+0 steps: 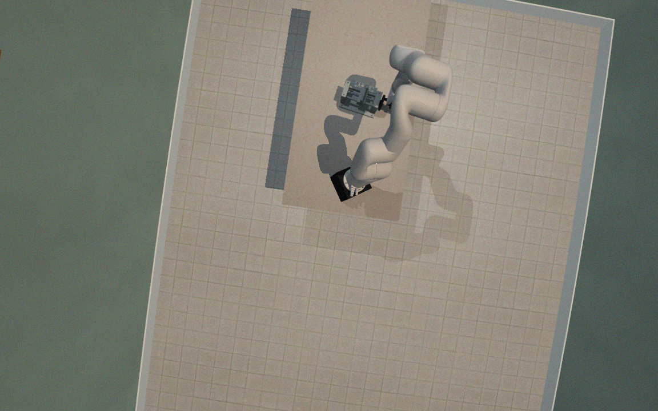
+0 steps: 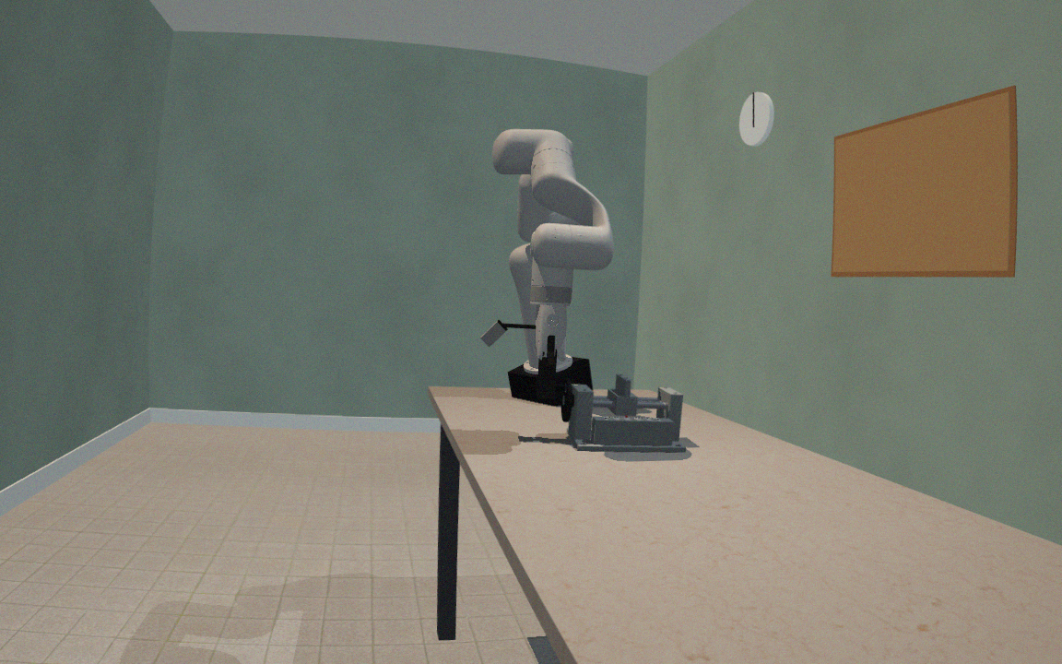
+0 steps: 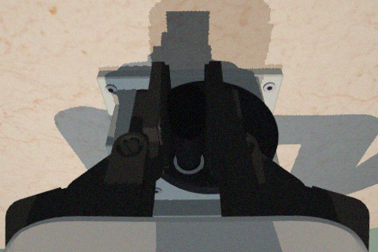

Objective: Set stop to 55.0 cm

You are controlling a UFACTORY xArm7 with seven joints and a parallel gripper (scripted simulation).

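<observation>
The stop block lies 2 cm ahead of my hand, 15 cm to the left of it and 1 cm below it. Also, from my hand: crank handle 1 cm to the left; then black handwheel 2 cm to the left, 1 cm below.
</observation>
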